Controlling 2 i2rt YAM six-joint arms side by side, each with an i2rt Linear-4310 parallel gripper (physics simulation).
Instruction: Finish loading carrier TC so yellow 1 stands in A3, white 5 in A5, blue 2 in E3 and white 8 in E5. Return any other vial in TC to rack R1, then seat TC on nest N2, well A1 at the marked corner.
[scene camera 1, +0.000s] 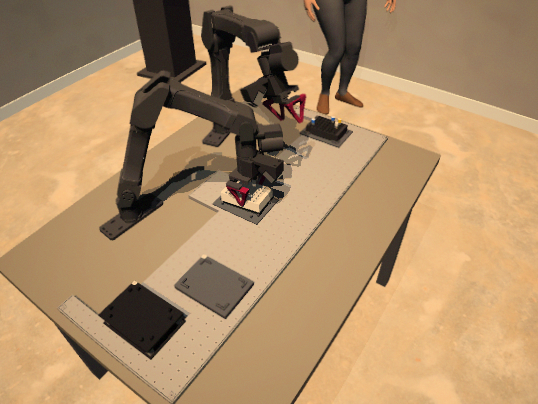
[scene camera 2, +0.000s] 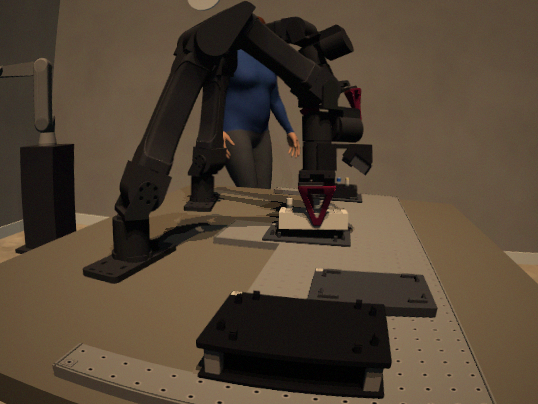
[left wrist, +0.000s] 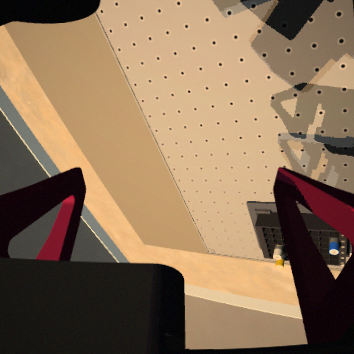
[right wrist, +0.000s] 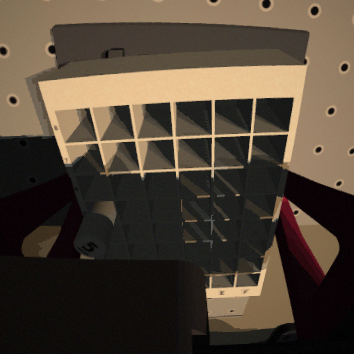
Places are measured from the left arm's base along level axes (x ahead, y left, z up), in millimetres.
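Pixels of known places: left gripper, fingertip midpoint: (scene camera 1: 291, 121) (left wrist: 179, 177); right gripper, fingertip midpoint: (scene camera 1: 249, 197) (scene camera 2: 317, 221) (right wrist: 179, 176); left arm's base, origin of the base link: (scene camera 1: 222, 131) (scene camera 2: 202, 203); right arm's base, origin of the base link: (scene camera 1: 132, 216) (scene camera 2: 132, 261).
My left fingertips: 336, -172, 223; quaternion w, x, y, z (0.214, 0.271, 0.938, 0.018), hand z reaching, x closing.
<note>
For each thing: its top centre in the pictures, then the offset to it from my left fingertips, as dx, dy, dz. Level surfaces: height alone.
- Carrier TC, middle of its top: (right wrist: 184, 229) (scene camera 2: 313, 207) (scene camera 1: 246, 189) -77, -166, -154
- dark nest plate, middle of its top: (right wrist: 182, 185) (scene camera 2: 309, 228) (scene camera 1: 245, 199) -83, -167, -195
- white vial marked 5, middle of its top: (right wrist: 93, 245) -67, -132, -143
- Black rack R1, middle of its top: (left wrist: 300, 246) (scene camera 2: 335, 185) (scene camera 1: 327, 125) +41, +285, -174
- grey nest plate, middle of its top: (scene camera 2: 373, 282) (scene camera 1: 213, 282) -29, -477, -190
- perforated board, its level: dz -210
Carrier TC (scene camera 1: 259, 202) (scene camera 2: 290, 220) (right wrist: 175, 87) is a cream grid box. It is over a dark nest plate (scene camera 1: 256, 218) (scene camera 2: 345, 241) (right wrist: 200, 37); a dark band shows beneath it, and I cannot tell whether it touches. My right gripper (scene camera 1: 253, 196) (scene camera 2: 317, 220) (right wrist: 179, 176) is shut on the carrier, one finger at each side. A white vial marked 5 (right wrist: 95, 235) stands in its left column in the right wrist view; shadow hides its exact row and other wells. My left gripper (scene camera 1: 292, 120) (left wrist: 179, 177) is open and empty, high up. Black rack R1 (scene camera 1: 325, 131) holds blue (scene camera 1: 313, 121) (left wrist: 334, 246), white (left wrist: 278, 251) and yellow (left wrist: 279, 262) vials.
A grey nest plate (scene camera 1: 215, 285) (scene camera 2: 375, 290) with corner brackets and a pale corner mark lies nearer the cameras. Beside it stands a black two-deck stand (scene camera 1: 143, 317) (scene camera 2: 300, 330) with pegs. A perforated board (scene camera 1: 300, 200) runs beneath them. A person stands beyond the table.
</note>
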